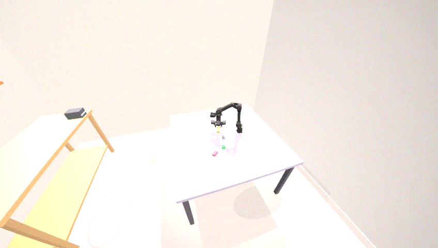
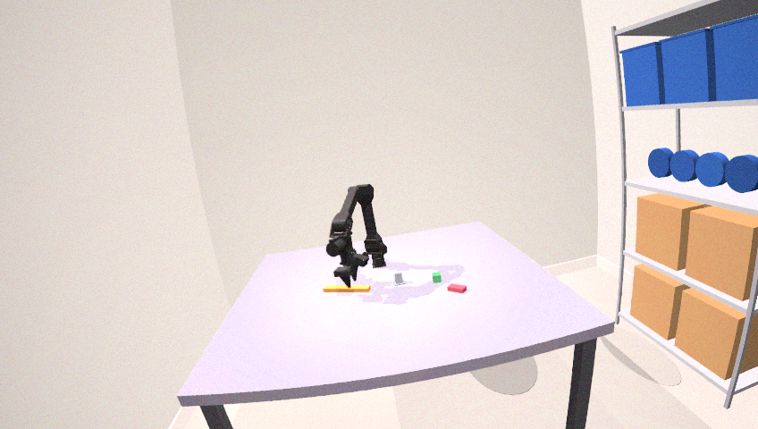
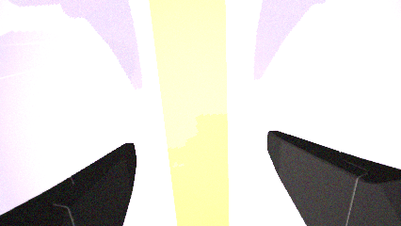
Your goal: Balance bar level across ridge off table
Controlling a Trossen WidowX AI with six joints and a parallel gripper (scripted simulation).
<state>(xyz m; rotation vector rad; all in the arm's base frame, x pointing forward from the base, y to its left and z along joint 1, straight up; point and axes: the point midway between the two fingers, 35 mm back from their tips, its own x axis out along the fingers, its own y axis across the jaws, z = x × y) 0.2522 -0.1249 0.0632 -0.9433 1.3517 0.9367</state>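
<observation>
The bar lies 10 mm behind my gripper tip, 30 mm to the right of it and 20 mm below it. Round my gripper tip: red block: 160 mm ahead, 390 mm to the left, 20 mm below; then green cube: 40 mm ahead, 340 mm to the left, 10 mm below.
</observation>
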